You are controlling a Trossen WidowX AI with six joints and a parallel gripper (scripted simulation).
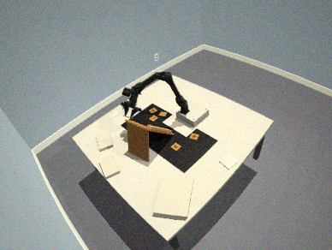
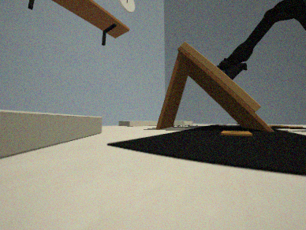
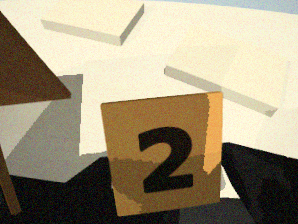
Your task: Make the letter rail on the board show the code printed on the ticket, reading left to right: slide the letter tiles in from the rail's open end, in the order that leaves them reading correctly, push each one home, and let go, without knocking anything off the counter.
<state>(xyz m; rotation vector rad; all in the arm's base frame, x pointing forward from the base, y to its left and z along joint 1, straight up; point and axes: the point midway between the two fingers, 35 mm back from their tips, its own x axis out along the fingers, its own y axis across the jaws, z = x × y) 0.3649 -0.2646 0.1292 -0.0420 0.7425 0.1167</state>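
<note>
The white ticket lies 9 cm behind my gripper tip, 21 cm to the left of it and 8 cm below it. Also, from my gripper tip: grey-blue piece 24 cm behind, 31 cm to the right, 17 cm below; black mat 19 cm behind, 25 cm to the left, 17 cm below; letter tile right at my gripper tip.
</note>
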